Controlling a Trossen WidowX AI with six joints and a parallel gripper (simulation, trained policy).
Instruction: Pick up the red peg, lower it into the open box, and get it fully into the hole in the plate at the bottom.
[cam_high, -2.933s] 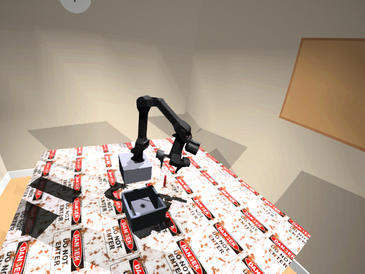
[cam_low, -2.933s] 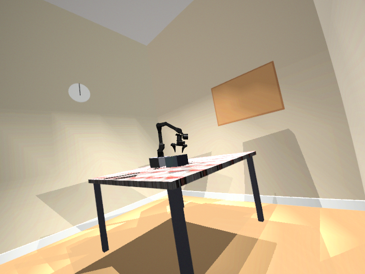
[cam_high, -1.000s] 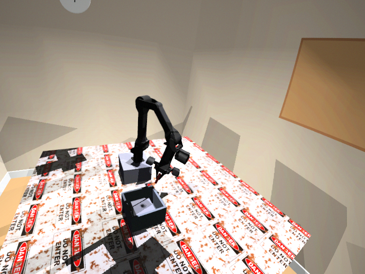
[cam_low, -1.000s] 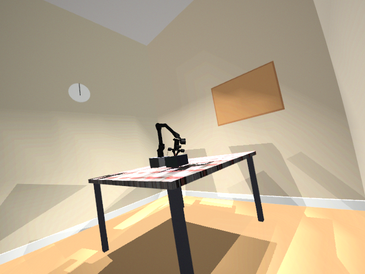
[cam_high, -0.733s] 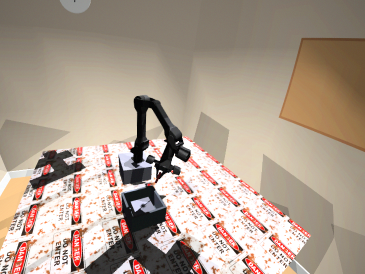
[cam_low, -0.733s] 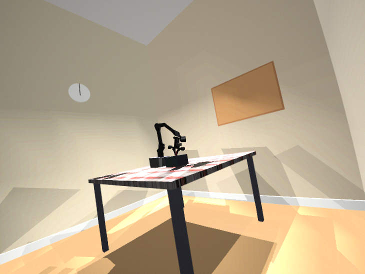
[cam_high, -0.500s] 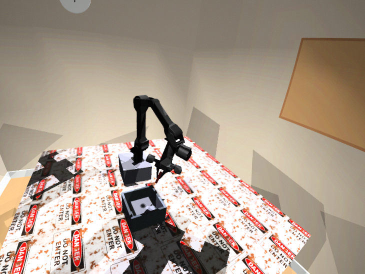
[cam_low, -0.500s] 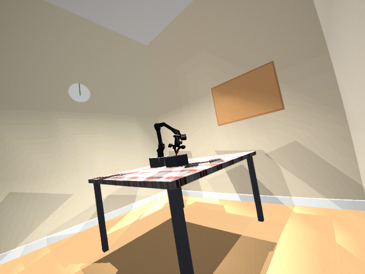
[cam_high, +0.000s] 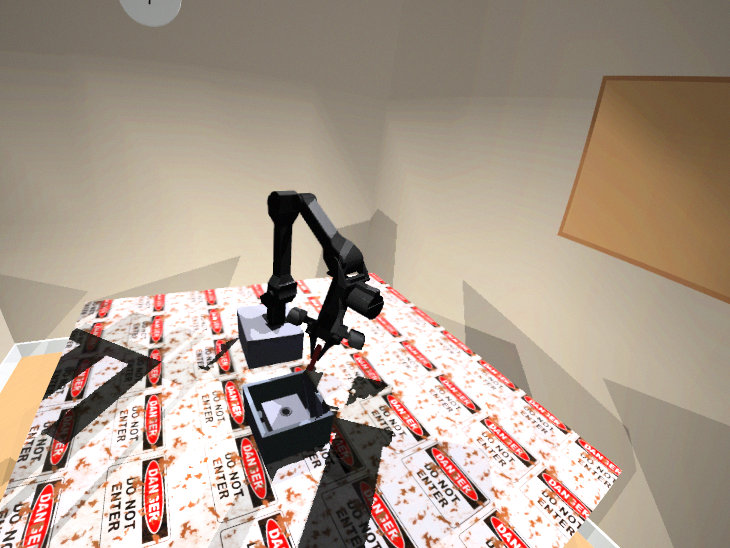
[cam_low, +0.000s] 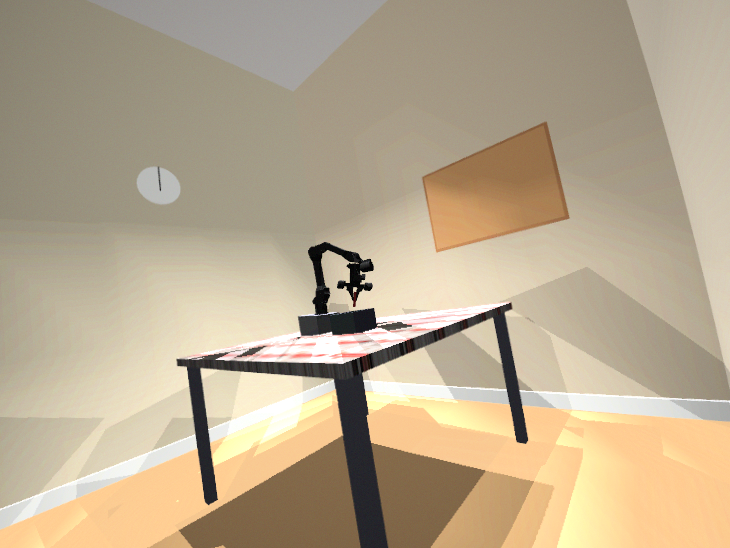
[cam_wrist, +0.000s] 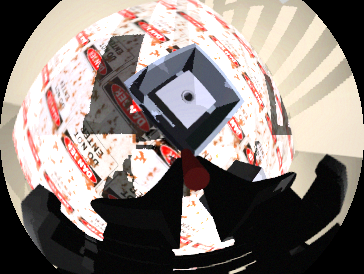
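The grey box is 40 mm ahead of my gripper tip, 100 mm to the right of it and 120 mm below it. From my gripper tip the other things lie so: red peg 10 mm above.
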